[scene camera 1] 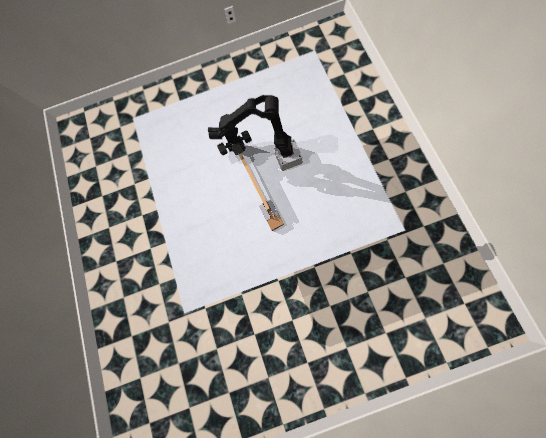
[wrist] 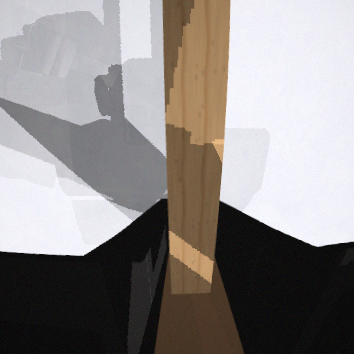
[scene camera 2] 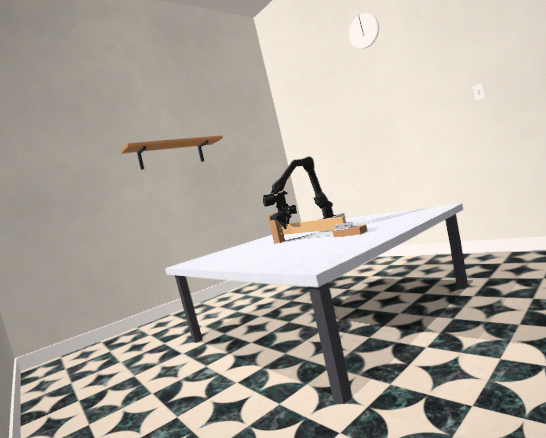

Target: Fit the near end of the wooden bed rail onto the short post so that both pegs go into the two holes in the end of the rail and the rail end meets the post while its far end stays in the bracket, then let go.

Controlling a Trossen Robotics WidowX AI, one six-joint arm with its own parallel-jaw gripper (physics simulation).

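Places are measured from the arm's base along level axes (x right, y ahead, z up), in metres.
Pixels of known places: gripper, fingertip midpoint: [wrist: 187, 206] [scene camera 2: 286, 228]; arm's base, link origin: [scene camera 1: 286, 151] [scene camera 2: 329, 217].
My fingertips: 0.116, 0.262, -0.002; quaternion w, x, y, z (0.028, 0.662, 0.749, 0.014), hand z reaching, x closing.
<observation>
For each thing: its top centre in the pictures, then the offset to it from my fingertips, as dx, dy, dz. "*": a spot on its surface instead. Level surfaces: height alone.
- wooden bed rail, top centre: [scene camera 2: 309, 220] [scene camera 1: 250, 174] -0.187, -0.023, +0.027
- low wooden block, top centre: [scene camera 2: 349, 227] [scene camera 1: 271, 214] -0.428, -0.055, -0.042
- short post, surface spot: [wrist: 198, 322] * +0.048, +0.011, +0.031
- white table, surface height: dz -0.077
The wooden bed rail [scene camera 1: 256, 183] [scene camera 2: 317, 225] [wrist: 197, 100] runs level from my gripper to the bracket [scene camera 1: 264, 205] [scene camera 2: 343, 226] at its far end, beside a low wooden block [scene camera 1: 275, 223] [scene camera 2: 351, 231]. My gripper [scene camera 1: 239, 151] [scene camera 2: 285, 225] [wrist: 187, 206] is shut on the rail close to its near end. The short post [scene camera 2: 277, 231] [wrist: 198, 322] stands upright at that end, darker brown in the wrist view. The rail end looks against or very close to the post's face. Pegs and holes are hidden, so how far they are engaged cannot be told.
The white table [scene camera 1: 210, 250] [scene camera 2: 240, 262] carries the arm's base [scene camera 1: 290, 159] to the right of the rail in scene camera 1. Shadows of the arm fall across the table. A wall shelf [scene camera 2: 172, 144] hangs well away from the arm.
</observation>
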